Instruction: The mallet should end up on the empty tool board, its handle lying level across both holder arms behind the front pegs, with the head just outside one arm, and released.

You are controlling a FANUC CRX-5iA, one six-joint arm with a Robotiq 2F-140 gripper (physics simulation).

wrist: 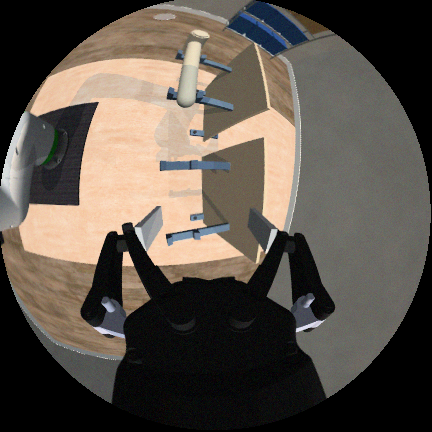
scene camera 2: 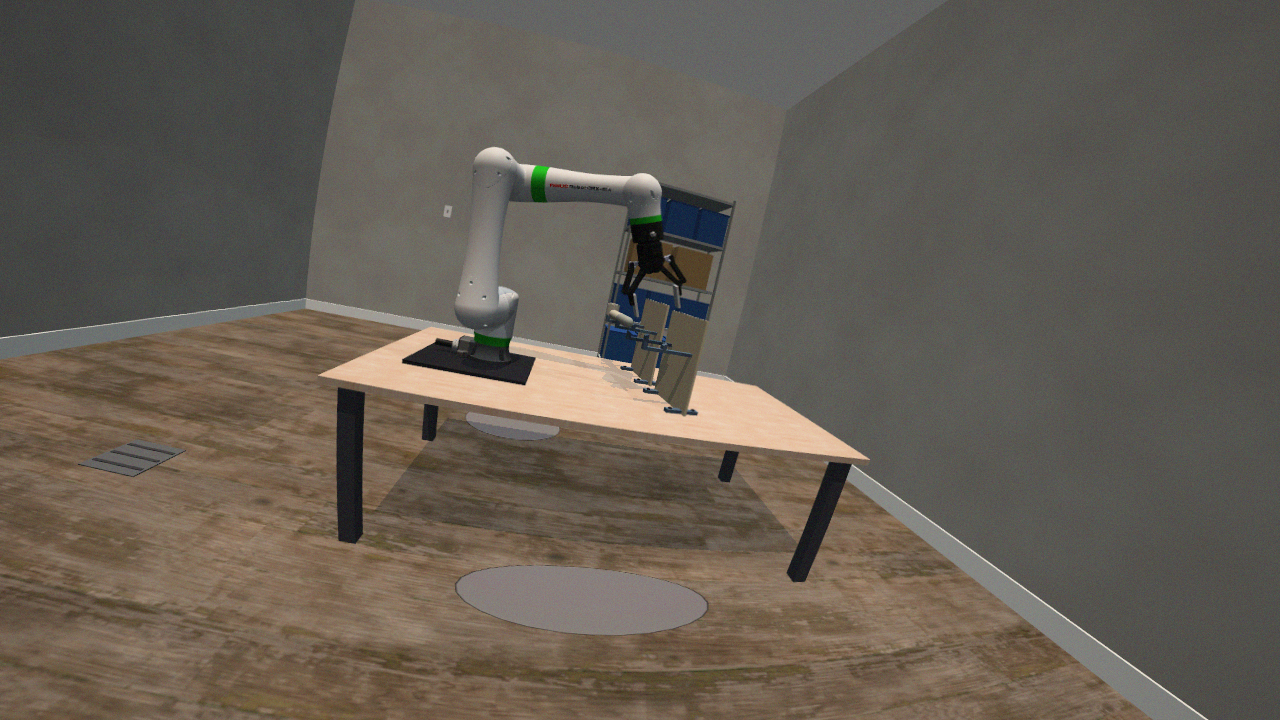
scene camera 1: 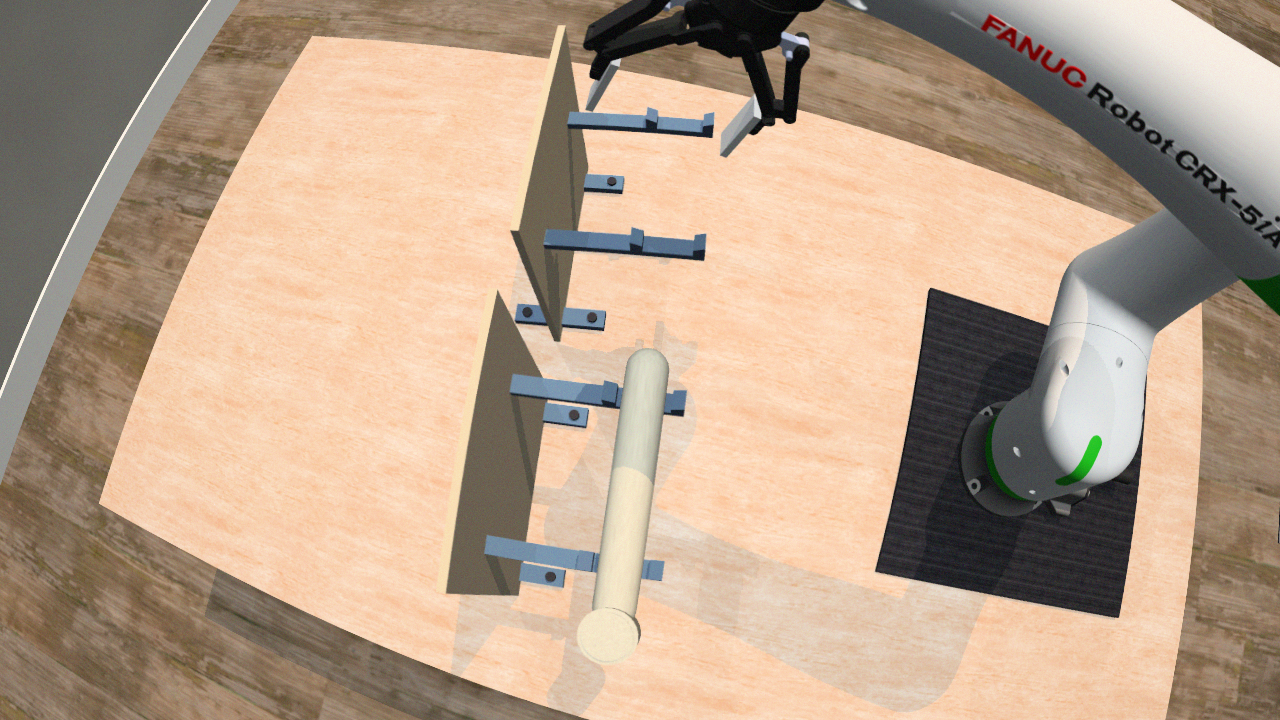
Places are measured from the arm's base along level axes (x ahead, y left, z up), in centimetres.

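Where they show: gripper, between the fingertips: (wrist: 205,216) (scene camera 2: 657,311) (scene camera 1: 659,121); arm's base, origin of its link: (wrist: 55,148) (scene camera 2: 489,359) (scene camera 1: 1007,459).
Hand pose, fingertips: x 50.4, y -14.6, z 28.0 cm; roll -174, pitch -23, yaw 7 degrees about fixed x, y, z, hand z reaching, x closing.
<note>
Things, the pixels of their top centre, and the offset from my fingertips. "spot": a spot on its surface instead. Level surfaces: height alone.
- pale mallet, centre of its top: (scene camera 1: 626,499) (wrist: 197,51) (scene camera 2: 621,307) dx -6.9, dy +33.7, dz -3.0 cm
- farther, a spot on its surface: (scene camera 1: 613,121) (wrist: 211,229) spot: dx +7.0, dy -5.8, dz -10.2 cm
- wooden table, height of its surface: dz -28.9 cm
The pale mallet (scene camera 1: 633,501) (scene camera 2: 619,317) (wrist: 189,80) lies across both blue arms of the other tool board (scene camera 1: 490,465) (wrist: 235,92), between the front and rear pegs, its round head (scene camera 1: 608,635) (wrist: 200,34) just outside one arm. The empty tool board (scene camera 1: 547,192) (scene camera 2: 684,331) (wrist: 235,187) stands upright beside it. Its two blue holder arms, one nearer the mallet (scene camera 1: 586,240) (wrist: 175,165) and one farther (scene camera 1: 613,121) (wrist: 212,230), hold nothing. My gripper (scene camera 1: 662,123) (scene camera 2: 656,301) (wrist: 205,216) is open and empty, above the empty board's farther arm and apart from the mallet.
Both boards stand on blue feet on the wooden table (scene camera 1: 805,295) (scene camera 2: 572,398) (wrist: 130,150). The arm's base stands on a dark mat (scene camera 1: 930,394) (scene camera 2: 429,360) (wrist: 75,165). A shelf unit with blue boxes stands behind the table in scene camera 2.
</note>
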